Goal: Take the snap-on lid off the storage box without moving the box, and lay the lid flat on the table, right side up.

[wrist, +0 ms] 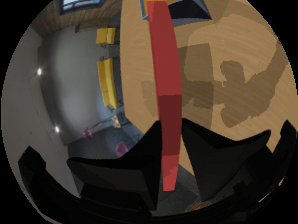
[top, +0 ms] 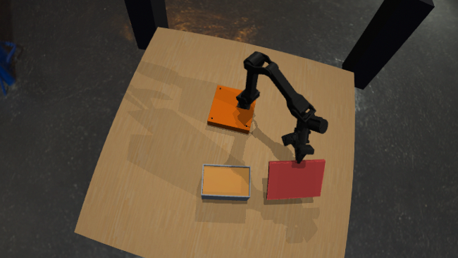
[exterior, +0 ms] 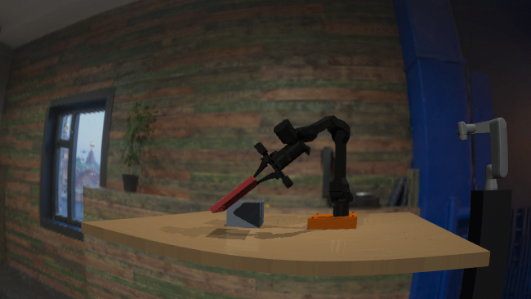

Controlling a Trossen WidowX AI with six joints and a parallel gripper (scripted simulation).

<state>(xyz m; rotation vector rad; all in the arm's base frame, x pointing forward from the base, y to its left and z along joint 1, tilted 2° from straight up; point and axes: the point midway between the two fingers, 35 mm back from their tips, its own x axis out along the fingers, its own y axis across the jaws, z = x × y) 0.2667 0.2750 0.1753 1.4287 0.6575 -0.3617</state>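
My gripper tip is 6 cm short of the red lid, 2 cm to the right of it and 5 cm above it. Round my gripper tip: storage box: 12 cm ahead, 28 cm to the right, 14 cm below.
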